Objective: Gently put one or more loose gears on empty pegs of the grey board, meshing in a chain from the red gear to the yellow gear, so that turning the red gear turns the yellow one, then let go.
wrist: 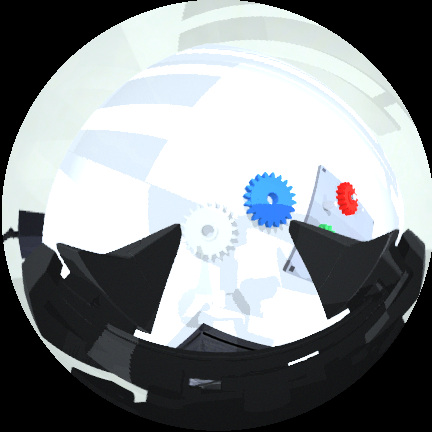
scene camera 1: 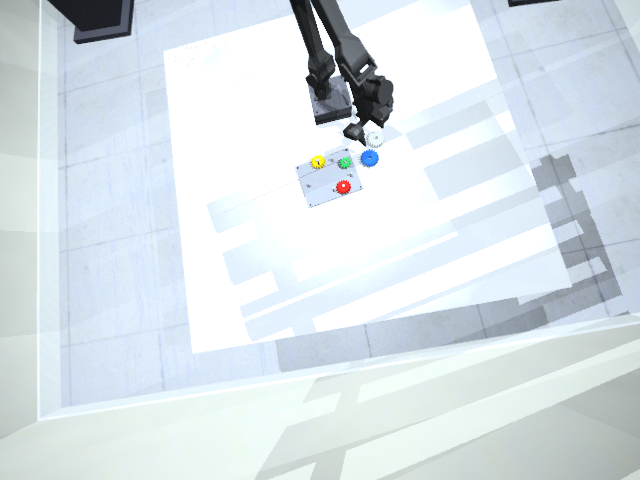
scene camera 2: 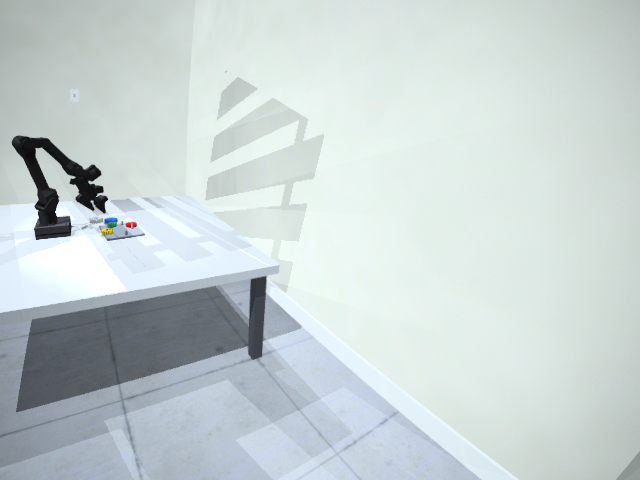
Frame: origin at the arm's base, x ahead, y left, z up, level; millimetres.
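Where they show: gripper, fingertip midpoint: point(wrist: 236, 227) point(scene camera 1: 373, 137) point(scene camera 2: 99, 211); arm's base, origin of the base link: point(scene camera 1: 322, 92) point(scene camera 2: 48, 223).
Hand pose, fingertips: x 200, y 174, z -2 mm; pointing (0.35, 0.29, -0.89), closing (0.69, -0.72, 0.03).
Observation:
Things, the pixels of their top centre, and the offset from my fingertips. "*": a spot on its surface instead. Level surfaces: height alone.
- loose white gear, middle of its top: point(wrist: 207, 230) point(scene camera 1: 376, 137) point(scene camera 2: 96, 218) dx -21, dy +16, dz -38 mm
- loose blue gear, middle of its top: point(wrist: 272, 197) point(scene camera 1: 369, 157) point(scene camera 2: 110, 219) dx +55, dy -14, dz -38 mm
- grey board, middle of its top: point(wrist: 357, 244) point(scene camera 1: 327, 173) point(scene camera 2: 119, 225) dx +109, dy -170, dz -24 mm
- green gear, surface spot: point(scene camera 1: 344, 162) point(scene camera 2: 112, 223) * dx +69, dy -107, dz -30 mm
- red gear, middle of its top: point(wrist: 351, 197) point(scene camera 1: 343, 186) dx +159, dy -116, dz -30 mm
- yellow gear, middle of its top: point(scene camera 1: 317, 160) point(scene camera 2: 106, 229) dx +53, dy -205, dz -29 mm
- white table, its level: dz -54 mm
My gripper point(scene camera 2: 99, 211) point(wrist: 236, 227) is open and empty, above the table. The loose white gear point(scene camera 1: 375, 138) point(scene camera 2: 95, 220) point(wrist: 219, 241) lies on the table below the fingers, nearer the left finger in the wrist view. The loose blue gear point(scene camera 1: 369, 158) point(scene camera 2: 110, 220) point(wrist: 265, 190) lies beside it, off the grey board point(scene camera 1: 323, 193) point(wrist: 326, 186). The green gear point(scene camera 1: 344, 162) point(scene camera 2: 112, 224) sits on a board peg, apart from the red gear point(scene camera 1: 343, 187) point(scene camera 2: 131, 224) point(wrist: 345, 200) and the yellow gear point(scene camera 1: 317, 162) point(scene camera 2: 107, 231). The right finger partly hides the green gear in the wrist view.
Several empty pegs stand on the board, including one peg point(scene camera 1: 308, 185) at its left and another peg point(scene camera 1: 351, 175) between green and red. The arm's dark base point(scene camera 1: 333, 105) point(scene camera 2: 52, 228) stands on the white table point(scene camera 1: 248, 170) point(scene camera 2: 170, 279) behind the board.

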